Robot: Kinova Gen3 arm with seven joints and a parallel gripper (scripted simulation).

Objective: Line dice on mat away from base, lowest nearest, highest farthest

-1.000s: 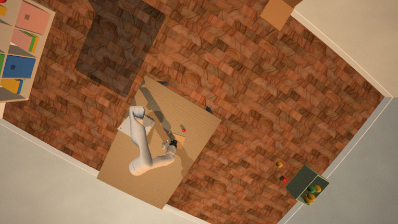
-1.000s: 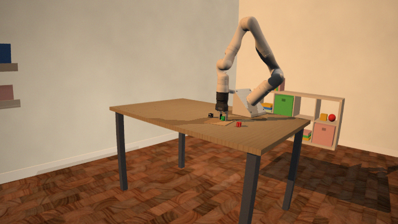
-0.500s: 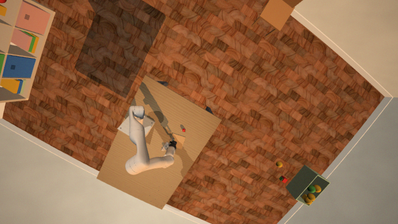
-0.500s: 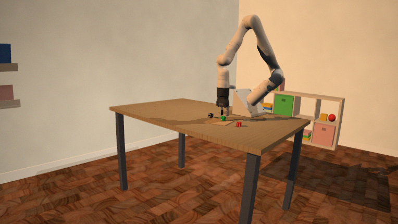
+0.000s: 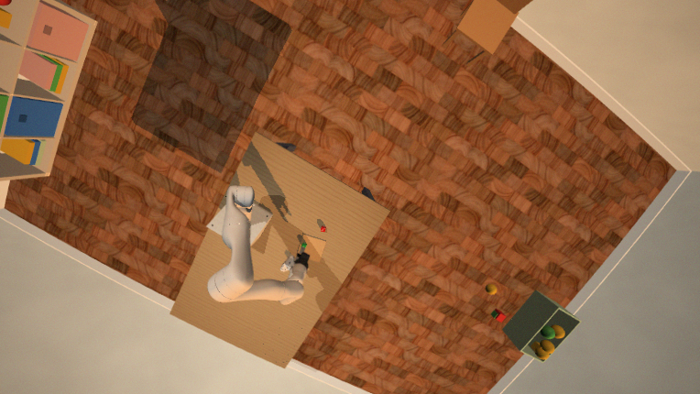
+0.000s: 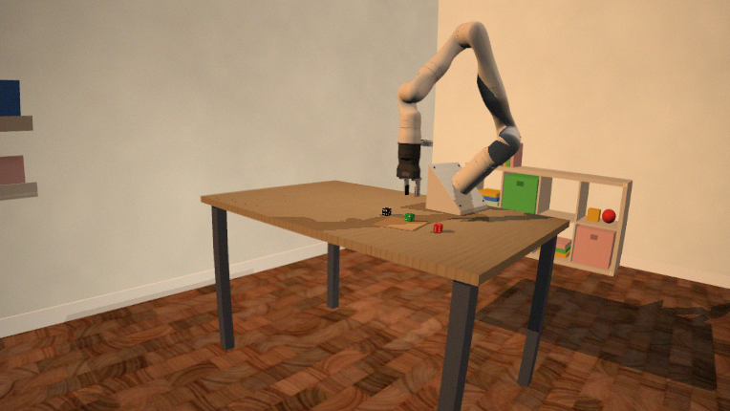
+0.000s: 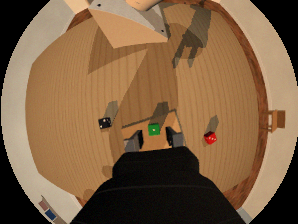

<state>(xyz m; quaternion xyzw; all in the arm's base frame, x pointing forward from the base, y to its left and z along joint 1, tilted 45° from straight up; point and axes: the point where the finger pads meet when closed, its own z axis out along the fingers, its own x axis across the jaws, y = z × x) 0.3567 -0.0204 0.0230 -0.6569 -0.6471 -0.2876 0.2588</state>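
My hand is 2 cm past the black die, 12 cm to the left of it and 10 cm above it. The rest, counted from my hand: red die: 5 cm ahead, 14 cm to the left, 10 cm below; then green die: 9 cm below; then tan mat: 5 cm ahead, 11 cm below.
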